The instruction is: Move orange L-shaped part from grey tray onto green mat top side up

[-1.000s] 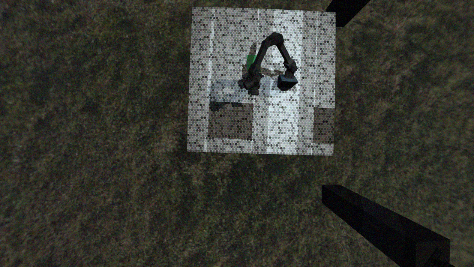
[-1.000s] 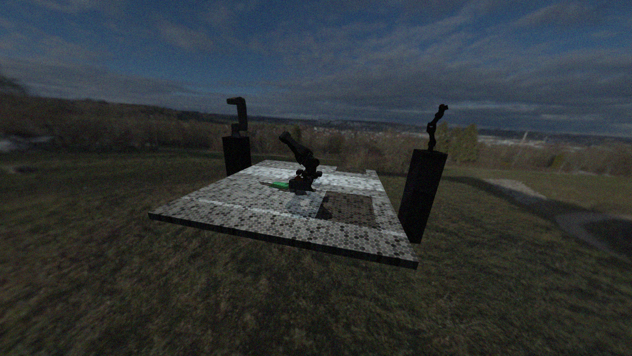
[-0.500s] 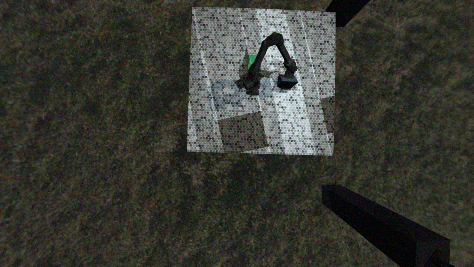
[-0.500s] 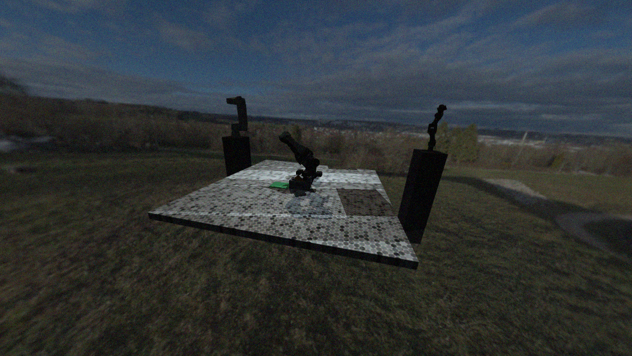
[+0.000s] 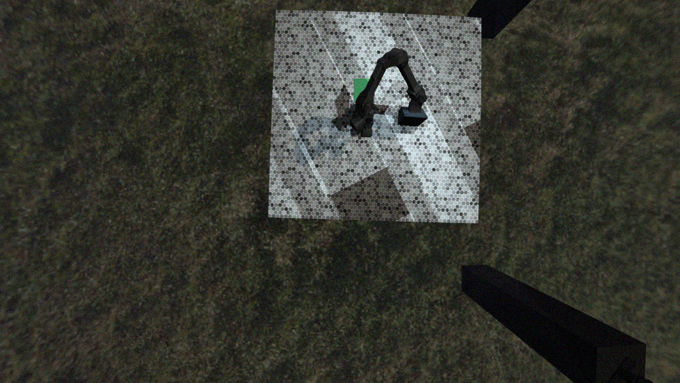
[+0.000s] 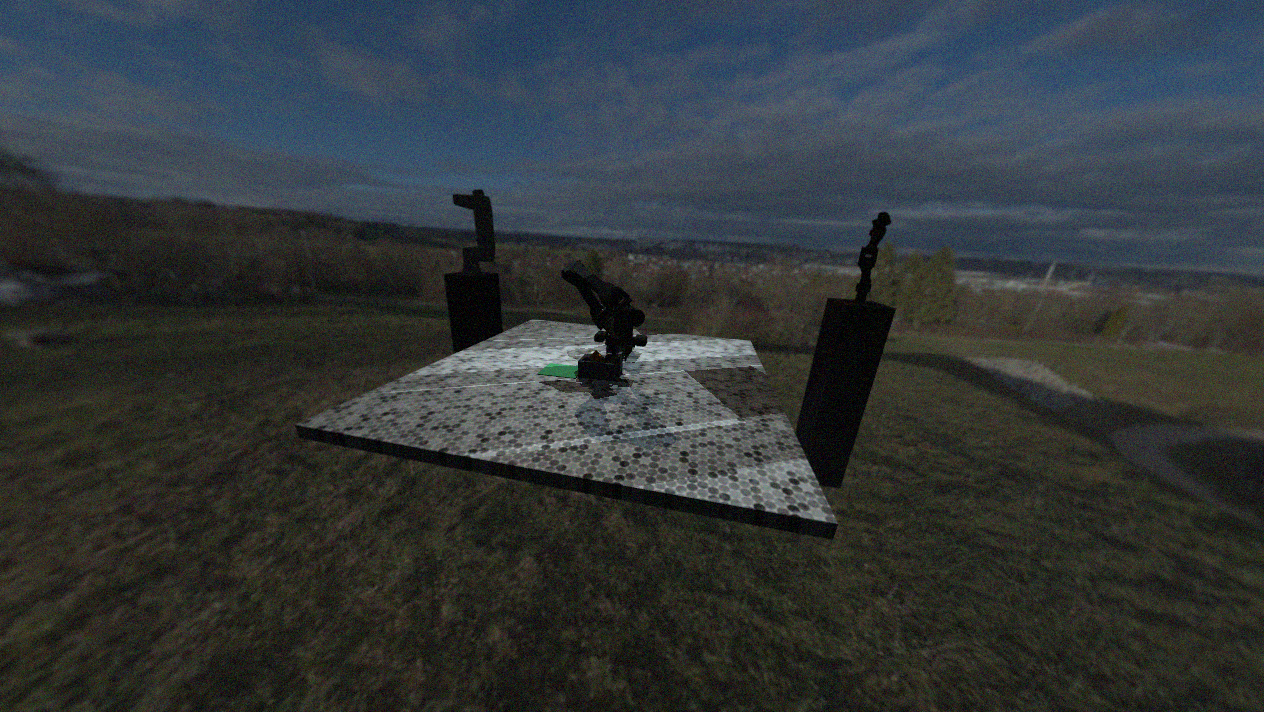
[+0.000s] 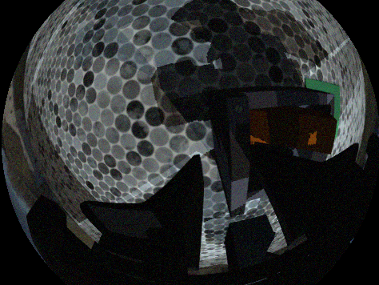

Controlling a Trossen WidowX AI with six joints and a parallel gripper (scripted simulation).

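The orange L-shaped part is 50 mm to the right of my gripper tip, 30 mm below it and 10 mm behind it. Round my gripper tip: green mat 230 mm to the right, 80 mm below, 10 mm behind.
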